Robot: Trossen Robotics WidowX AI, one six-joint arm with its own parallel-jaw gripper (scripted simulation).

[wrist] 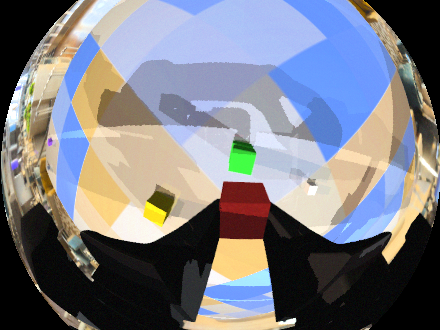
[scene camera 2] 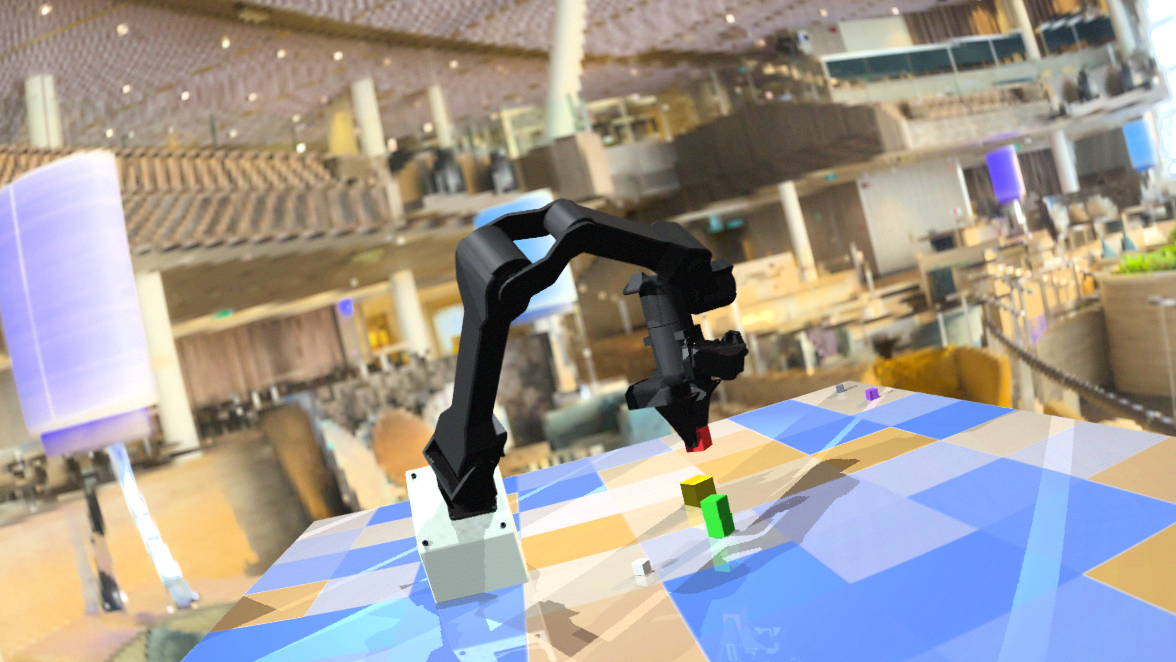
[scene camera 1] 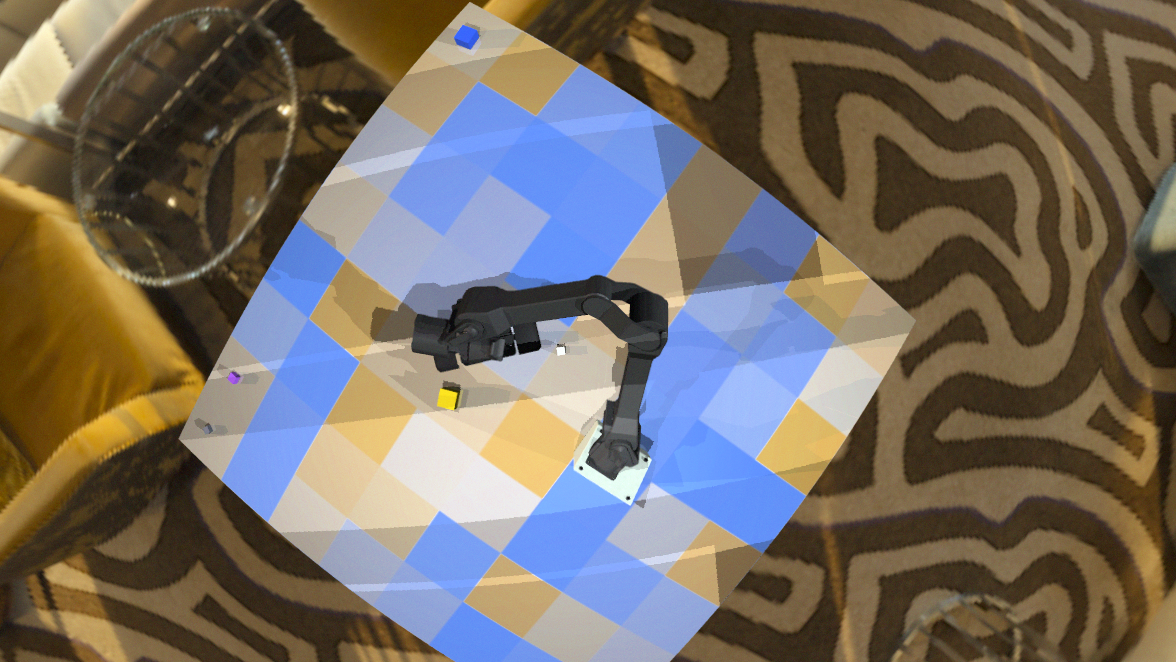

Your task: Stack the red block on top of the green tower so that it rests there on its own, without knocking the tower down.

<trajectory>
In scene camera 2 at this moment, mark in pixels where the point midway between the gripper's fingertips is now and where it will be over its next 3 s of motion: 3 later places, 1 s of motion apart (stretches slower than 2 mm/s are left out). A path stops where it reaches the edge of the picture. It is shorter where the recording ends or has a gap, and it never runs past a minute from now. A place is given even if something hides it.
The gripper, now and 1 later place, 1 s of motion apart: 697, 443; 710, 493
</trajectory>
